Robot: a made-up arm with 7 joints. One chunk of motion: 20 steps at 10 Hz.
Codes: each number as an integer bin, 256 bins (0 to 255) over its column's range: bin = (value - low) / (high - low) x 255, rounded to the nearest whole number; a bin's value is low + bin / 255 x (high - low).
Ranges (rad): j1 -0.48..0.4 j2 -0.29..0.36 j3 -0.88..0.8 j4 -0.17..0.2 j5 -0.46..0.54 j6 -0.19..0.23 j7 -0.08..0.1
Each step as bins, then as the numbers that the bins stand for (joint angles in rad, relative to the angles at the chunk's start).
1 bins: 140 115 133 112 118 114 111
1 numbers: 0.0031 0.0031 -0.0038 -0.0075 0.0027 -0.0022 -0.0016
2 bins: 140 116 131 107 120 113 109
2 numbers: 0.0031 0.0057 -0.0169 -0.0147 0.0106 -0.0039 -0.0031
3 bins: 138 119 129 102 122 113 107
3 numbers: -0.0038 0.0133 -0.0301 -0.0220 0.0184 -0.0039 -0.0045
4 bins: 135 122 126 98 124 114 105
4 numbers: -0.0141 0.0210 -0.0499 -0.0278 0.0263 -0.0022 -0.0059
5 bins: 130 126 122 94 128 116 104
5 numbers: -0.0314 0.0312 -0.0762 -0.0336 0.0420 0.0011 -0.0066
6 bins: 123 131 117 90 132 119 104
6 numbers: -0.0555 0.0439 -0.1092 -0.0394 0.0576 0.0060 -0.0066
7 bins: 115 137 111 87 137 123 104
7 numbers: -0.0831 0.0592 -0.1487 -0.0438 0.0773 0.0126 -0.0066
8 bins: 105 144 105 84 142 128 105
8 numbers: -0.1176 0.0771 -0.1882 -0.0481 0.0969 0.0208 -0.0059
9 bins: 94 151 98 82 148 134 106
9 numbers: -0.1556 0.0949 -0.2344 -0.0510 0.1204 0.0307 -0.0052
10 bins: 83 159 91 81 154 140 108
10 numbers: -0.1936 0.1153 -0.2805 -0.0525 0.1439 0.0406 -0.0038
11 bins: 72 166 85 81 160 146 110
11 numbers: -0.2315 0.1331 -0.3200 -0.0525 0.1675 0.0505 -0.0024
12 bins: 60 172 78 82 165 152 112
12 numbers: -0.2729 0.1484 -0.3661 -0.0510 0.1871 0.0604 -0.0009
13 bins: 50 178 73 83 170 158 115
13 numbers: -0.3075 0.1637 -0.3991 -0.0496 0.2067 0.0702 0.0012
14 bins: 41 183 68 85 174 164 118
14 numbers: -0.3385 0.1765 -0.4320 -0.0467 0.2224 0.0801 0.0033
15 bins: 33 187 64 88 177 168 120
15 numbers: -0.3661 0.1867 -0.4584 -0.0423 0.2341 0.0867 0.0047
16 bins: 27 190 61 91 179 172 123
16 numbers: -0.3868 0.1943 -0.4781 -0.0380 0.2420 0.0933 0.0068
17 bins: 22 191 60 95 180 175 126
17 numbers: -0.4041 0.1969 -0.4847 -0.0322 0.2459 0.0982 0.0089
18 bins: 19 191 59 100 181 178 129
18 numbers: -0.4144 0.1969 -0.4913 -0.0249 0.2498 0.1032 0.0111
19 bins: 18 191 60 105 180 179 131
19 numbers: -0.4179 0.1969 -0.4847 -0.0176 0.2459 0.1048 0.0125
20 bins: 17 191 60 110 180 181 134
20 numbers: -0.4213 0.1969 -0.4847 -0.0104 0.2459 0.1081 0.0146
